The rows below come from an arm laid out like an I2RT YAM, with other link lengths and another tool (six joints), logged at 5 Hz.
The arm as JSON. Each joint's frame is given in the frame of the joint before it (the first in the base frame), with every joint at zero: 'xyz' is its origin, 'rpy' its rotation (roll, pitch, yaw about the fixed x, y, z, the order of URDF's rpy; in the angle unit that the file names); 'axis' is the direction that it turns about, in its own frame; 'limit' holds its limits. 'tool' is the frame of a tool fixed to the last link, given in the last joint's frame.
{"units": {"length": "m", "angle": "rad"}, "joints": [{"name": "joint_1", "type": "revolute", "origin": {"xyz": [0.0, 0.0, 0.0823], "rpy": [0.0, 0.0, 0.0]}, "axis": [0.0, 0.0, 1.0], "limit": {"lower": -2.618, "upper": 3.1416}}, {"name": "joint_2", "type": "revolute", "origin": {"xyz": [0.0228, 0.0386, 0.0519], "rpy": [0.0, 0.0, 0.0]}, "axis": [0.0, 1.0, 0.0], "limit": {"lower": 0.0, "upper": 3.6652}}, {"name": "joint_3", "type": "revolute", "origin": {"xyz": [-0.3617, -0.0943, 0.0], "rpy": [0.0, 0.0, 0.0]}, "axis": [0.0, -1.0, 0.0], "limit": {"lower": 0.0, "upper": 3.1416}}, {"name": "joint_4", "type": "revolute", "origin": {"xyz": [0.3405, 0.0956, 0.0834], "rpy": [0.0, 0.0, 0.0]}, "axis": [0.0, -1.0, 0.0], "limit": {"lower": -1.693, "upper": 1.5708}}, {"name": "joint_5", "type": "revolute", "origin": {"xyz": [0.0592, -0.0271, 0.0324], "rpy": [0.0, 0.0, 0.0]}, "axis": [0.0, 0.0, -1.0], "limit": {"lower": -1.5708, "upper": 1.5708}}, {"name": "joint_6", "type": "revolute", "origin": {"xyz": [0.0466, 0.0, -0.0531], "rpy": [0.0, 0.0, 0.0]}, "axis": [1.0, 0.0, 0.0], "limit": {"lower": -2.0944, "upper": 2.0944}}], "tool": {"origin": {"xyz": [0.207, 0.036, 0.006], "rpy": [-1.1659, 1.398, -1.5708]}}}
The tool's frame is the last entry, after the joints.
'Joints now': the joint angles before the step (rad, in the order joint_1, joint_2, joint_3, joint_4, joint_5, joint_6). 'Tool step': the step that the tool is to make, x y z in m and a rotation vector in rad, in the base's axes. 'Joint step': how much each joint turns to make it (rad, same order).
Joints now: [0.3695 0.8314 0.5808 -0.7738 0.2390 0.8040]
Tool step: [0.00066 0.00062 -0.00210 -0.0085 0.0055 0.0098]
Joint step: [0.0000 0.0092 0.0000 0.0038 0.0000 -0.0118]
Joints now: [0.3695 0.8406 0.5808 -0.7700 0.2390 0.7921]
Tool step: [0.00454 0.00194 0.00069 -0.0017 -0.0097 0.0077]
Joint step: [-0.0001 0.0087 0.0000 0.0195 0.0003 -0.0096]
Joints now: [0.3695 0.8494 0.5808 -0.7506 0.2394 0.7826]
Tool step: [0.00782 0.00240 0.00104 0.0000 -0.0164 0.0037]
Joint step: [0.0000 0.0152 -0.0004 0.0324 0.0030 -0.0065]
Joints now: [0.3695 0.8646 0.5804 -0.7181 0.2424 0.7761]
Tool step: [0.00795 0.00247 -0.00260 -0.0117 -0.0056 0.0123]
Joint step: [-0.0001 0.0282 0.0000 0.0336 0.0042 -0.0179]
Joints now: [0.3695 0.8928 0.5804 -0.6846 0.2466 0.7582]
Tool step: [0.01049 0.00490 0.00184 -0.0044 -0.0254 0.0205]
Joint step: [0.0000 0.0187 -0.0011 0.0481 -0.0003 -0.0252]
